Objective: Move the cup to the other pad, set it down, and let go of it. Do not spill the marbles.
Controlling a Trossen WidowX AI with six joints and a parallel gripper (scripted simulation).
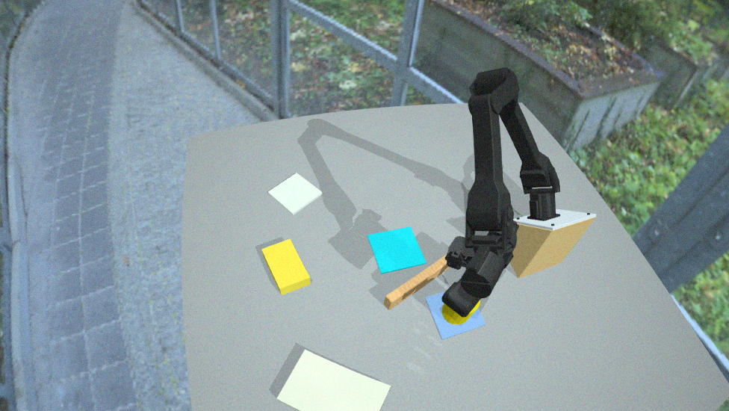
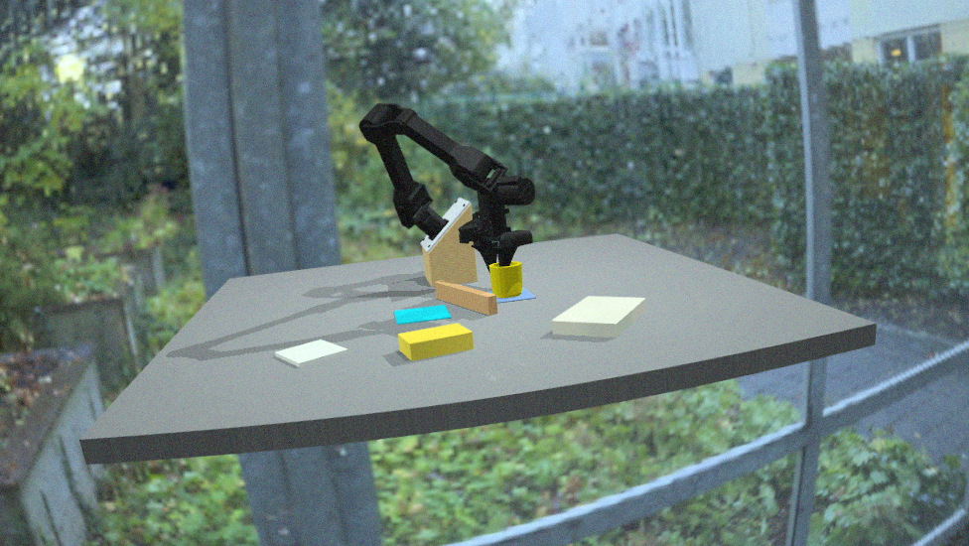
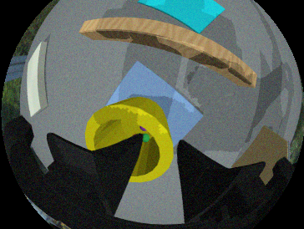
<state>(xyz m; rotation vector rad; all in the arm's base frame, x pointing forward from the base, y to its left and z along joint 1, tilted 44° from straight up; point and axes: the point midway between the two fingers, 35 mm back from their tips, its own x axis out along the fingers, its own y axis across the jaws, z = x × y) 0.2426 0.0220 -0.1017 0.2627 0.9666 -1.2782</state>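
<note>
Right now the yellow cup is 20 mm ahead of my gripper tip, 10 mm to the left of it and 10 mm below it. Round my gripper tip: cyan pad (190 mm to the right, 90 mm ahead, 50 mm below); then wooden bar (90 mm to the right, 50 mm ahead, 40 mm below); then cream slab (330 mm ahead, 110 mm to the left, 30 mm below).
</note>
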